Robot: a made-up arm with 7 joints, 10 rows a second.
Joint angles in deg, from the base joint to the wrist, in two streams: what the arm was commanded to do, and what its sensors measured. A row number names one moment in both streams.
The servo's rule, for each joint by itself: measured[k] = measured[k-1] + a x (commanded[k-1-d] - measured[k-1]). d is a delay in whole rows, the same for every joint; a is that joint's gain. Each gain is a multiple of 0.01, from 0.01 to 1. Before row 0 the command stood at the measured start. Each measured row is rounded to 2 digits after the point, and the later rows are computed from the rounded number. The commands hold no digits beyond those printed.
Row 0, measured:
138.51 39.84 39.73 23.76 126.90 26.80 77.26
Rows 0 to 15, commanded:
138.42 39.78 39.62 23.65 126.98 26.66 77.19
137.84 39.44 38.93 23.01 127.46 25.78 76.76
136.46 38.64 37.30 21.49 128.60 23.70 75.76
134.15 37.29 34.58 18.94 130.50 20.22 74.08
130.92 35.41 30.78 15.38 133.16 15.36 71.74
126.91 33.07 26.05 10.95 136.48 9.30 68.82
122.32 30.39 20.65 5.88 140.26 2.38 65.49
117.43 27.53 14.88 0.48 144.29 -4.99 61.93
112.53 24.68 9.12 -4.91 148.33 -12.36 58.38
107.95 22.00 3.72 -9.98 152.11 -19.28 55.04
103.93 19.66 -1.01 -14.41 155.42 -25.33 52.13
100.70 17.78 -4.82 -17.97 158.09 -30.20 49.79
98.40 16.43 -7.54 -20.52 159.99 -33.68 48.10
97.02 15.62 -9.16 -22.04 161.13 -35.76 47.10
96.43 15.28 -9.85 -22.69 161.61 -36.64 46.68
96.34 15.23 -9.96 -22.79 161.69 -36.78 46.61
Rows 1 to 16, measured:
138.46 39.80 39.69 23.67 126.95 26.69 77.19
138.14 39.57 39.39 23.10 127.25 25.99 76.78
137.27 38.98 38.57 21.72 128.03 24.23 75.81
135.65 37.92 37.01 19.33 129.46 21.14 74.17
133.19 36.34 34.58 15.93 131.61 16.69 71.86
129.92 34.28 31.25 11.65 134.43 11.00 68.97
125.97 31.83 27.12 6.69 137.81 4.36 65.66
121.53 29.12 22.35 1.35 141.57 -2.84 62.12
116.85 26.32 17.19 -4.03 145.49 -10.17 58.57
112.22 23.60 11.94 -9.15 149.33 -17.18 55.22
107.91 21.12 6.89 -13.67 152.86 -23.46 52.28
104.16 19.02 2.32 -17.37 155.89 -28.65 49.91
101.16 17.39 -1.53 -20.08 158.27 -32.52 48.19
99.01 16.27 -4.51 -21.77 159.93 -35.01 47.15
97.67 15.65 -6.59 -22.56 160.90 -36.27 46.70
96.98 15.39 -7.90 -22.76 161.36 -36.66 46.61
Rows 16 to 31, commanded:
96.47 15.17 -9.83 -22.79 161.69 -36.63 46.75
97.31 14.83 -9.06 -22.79 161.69 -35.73 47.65
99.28 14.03 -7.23 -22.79 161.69 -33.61 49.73
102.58 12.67 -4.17 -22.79 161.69 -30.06 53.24
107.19 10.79 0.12 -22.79 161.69 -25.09 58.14
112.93 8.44 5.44 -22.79 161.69 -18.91 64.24
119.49 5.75 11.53 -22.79 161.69 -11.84 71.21
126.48 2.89 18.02 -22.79 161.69 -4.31 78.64
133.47 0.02 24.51 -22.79 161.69 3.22 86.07
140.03 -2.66 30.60 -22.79 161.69 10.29 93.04
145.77 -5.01 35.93 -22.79 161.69 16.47 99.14
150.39 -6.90 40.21 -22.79 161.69 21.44 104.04
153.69 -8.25 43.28 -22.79 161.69 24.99 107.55
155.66 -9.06 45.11 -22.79 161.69 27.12 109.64
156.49 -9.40 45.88 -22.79 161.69 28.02 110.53
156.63 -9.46 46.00 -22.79 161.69 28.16 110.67
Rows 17 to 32, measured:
96.71 15.25 -8.65 -22.79 161.55 -36.64 46.74
97.02 14.99 -8.81 -22.79 161.63 -35.94 47.60
98.20 14.39 -8.19 -22.79 161.66 -34.15 49.62
100.48 13.31 -6.62 -22.79 161.68 -31.00 53.06
103.97 11.72 -3.99 -22.79 161.69 -26.45 57.89
108.63 9.65 -0.31 -22.79 161.69 -20.64 63.92
114.28 7.19 4.31 -22.79 161.69 -13.86 70.85
120.62 4.48 9.66 -22.79 161.69 -6.51 78.25
127.30 1.67 15.45 -22.79 161.69 0.98 85.68
133.92 -1.06 21.36 -22.79 161.69 8.15 92.67
140.08 -3.55 27.04 -22.79 161.69 14.56 98.82
145.44 -5.66 32.18 -22.79 161.69 19.86 103.78
149.73 -7.29 36.51 -22.79 161.69 23.81 107.36
152.81 -8.41 39.86 -22.79 161.69 26.36 109.53
154.72 -9.03 42.21 -22.79 161.69 27.64 110.48
155.71 -9.30 43.69 -22.79 161.69 28.04 110.66

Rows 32 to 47, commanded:
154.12 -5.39 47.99 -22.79 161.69 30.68 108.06
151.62 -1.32 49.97 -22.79 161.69 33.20 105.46
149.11 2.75 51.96 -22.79 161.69 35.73 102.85
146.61 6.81 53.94 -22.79 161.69 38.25 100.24
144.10 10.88 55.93 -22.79 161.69 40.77 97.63
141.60 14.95 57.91 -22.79 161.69 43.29 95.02
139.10 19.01 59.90 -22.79 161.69 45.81 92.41
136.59 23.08 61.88 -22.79 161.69 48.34 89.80
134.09 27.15 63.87 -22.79 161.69 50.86 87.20
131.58 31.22 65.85 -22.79 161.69 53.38 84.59
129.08 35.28 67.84 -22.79 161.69 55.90 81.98
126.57 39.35 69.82 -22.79 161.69 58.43 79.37
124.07 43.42 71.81 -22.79 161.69 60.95 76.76
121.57 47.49 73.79 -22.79 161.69 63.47 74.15
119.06 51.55 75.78 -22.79 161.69 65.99 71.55
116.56 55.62 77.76 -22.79 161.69 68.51 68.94
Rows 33 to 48, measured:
154.88 -6.84 45.37 -22.79 161.69 30.07 108.19
153.18 -3.36 47.16 -22.79 161.69 32.48 105.60
151.06 0.49 49.03 -22.79 161.69 34.98 102.99
148.75 4.47 50.94 -22.79 161.69 37.50 100.38
146.33 8.51 52.89 -22.79 161.69 40.02 97.77
143.87 12.57 54.85 -22.79 161.69 42.54 95.16
141.39 16.63 56.82 -22.79 161.69 45.06 92.55
138.89 20.69 58.79 -22.79 161.69 47.59 89.94
136.39 24.76 60.77 -22.79 161.69 50.11 87.34
133.89 28.83 62.75 -22.79 161.69 52.63 84.73
131.39 32.89 64.74 -22.79 161.69 55.15 82.12
128.88 36.96 66.72 -22.79 161.69 57.68 79.51
126.38 41.03 68.71 -22.79 161.69 60.20 76.90
123.88 45.10 70.69 -22.79 161.69 62.72 74.29
121.37 49.16 72.68 -22.79 161.69 65.24 71.69
118.87 53.23 74.66 -22.79 161.69 67.76 69.08

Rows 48 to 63, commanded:
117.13 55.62 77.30 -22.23 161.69 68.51 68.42
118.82 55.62 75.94 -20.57 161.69 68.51 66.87
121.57 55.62 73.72 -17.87 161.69 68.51 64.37
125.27 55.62 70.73 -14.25 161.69 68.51 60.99
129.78 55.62 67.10 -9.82 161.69 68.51 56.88
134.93 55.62 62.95 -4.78 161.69 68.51 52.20
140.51 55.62 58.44 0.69 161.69 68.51 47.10
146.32 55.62 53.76 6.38 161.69 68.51 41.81
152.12 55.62 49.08 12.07 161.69 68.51 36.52
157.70 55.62 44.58 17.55 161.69 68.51 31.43
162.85 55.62 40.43 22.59 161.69 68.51 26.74
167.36 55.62 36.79 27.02 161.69 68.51 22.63
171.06 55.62 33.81 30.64 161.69 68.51 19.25
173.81 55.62 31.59 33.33 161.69 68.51 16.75
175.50 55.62 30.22 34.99 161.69 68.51 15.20
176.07 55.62 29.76 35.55 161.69 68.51 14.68
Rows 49 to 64, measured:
117.97 54.74 75.69 -22.31 161.69 68.34 68.45
118.41 55.29 75.79 -20.81 161.69 68.47 66.95
120.05 55.50 74.98 -18.28 161.69 68.50 64.50
122.76 55.58 73.32 -14.81 161.69 68.51 61.17
126.41 55.61 70.89 -10.52 161.69 68.51 57.09
130.84 55.62 67.79 -5.58 161.69 68.51 52.44
135.87 55.62 64.14 -0.19 161.69 68.51 47.37
141.30 55.62 60.09 5.46 161.69 68.51 42.09
146.93 55.62 55.80 11.14 161.69 68.51 36.80
152.53 55.62 51.42 16.65 161.69 68.51 31.70
157.90 55.62 47.13 21.76 161.69 68.51 26.99
162.82 55.62 43.10 26.28 161.69 68.51 22.85
167.10 55.62 39.48 30.03 161.69 68.51 19.43
170.59 55.62 36.40 32.87 161.69 68.51 16.88
173.14 55.62 33.99 34.69 161.69 68.51 15.28
174.66 55.62 32.34 35.43 161.69 68.51 14.71

